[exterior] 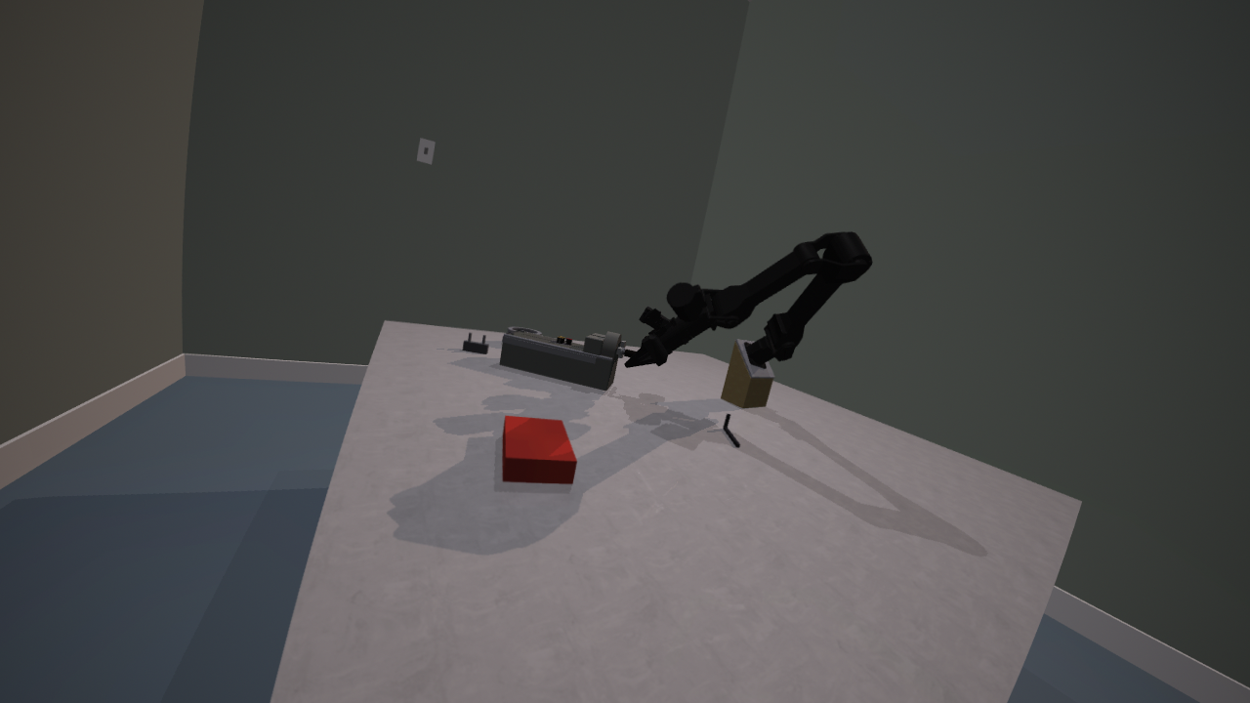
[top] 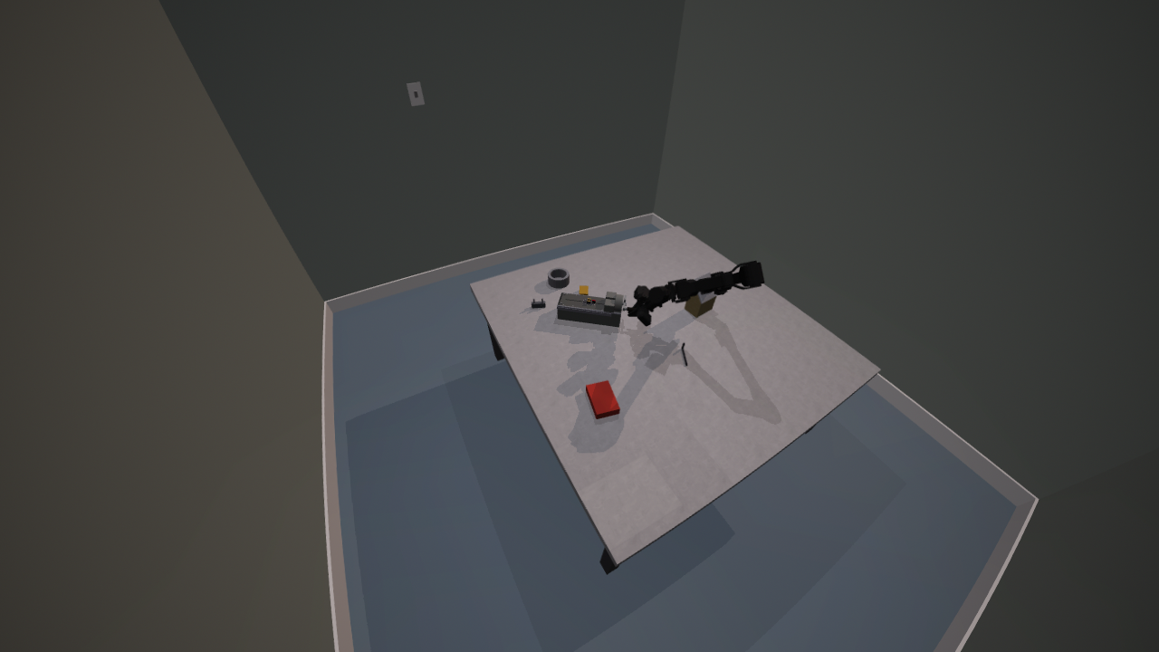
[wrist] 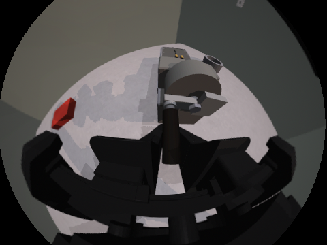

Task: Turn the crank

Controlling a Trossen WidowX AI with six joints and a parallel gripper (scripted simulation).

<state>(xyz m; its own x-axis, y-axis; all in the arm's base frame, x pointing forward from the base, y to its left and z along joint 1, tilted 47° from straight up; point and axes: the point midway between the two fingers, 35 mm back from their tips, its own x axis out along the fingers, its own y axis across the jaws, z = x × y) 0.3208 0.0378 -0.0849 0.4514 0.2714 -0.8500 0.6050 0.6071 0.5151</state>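
Now: gripper tip 10 cm short of the red pointer, 11 cm to the left of it and 2 cm below it. Also, from my gripper tip: black crank handle (1 cm behind, 1 cm to the left, 3 cm above); yellow block (6 cm ahead, 27 cm to the right, 5 cm below); black bent key (12 cm behind, 23 cm to the left, 5 cm below).
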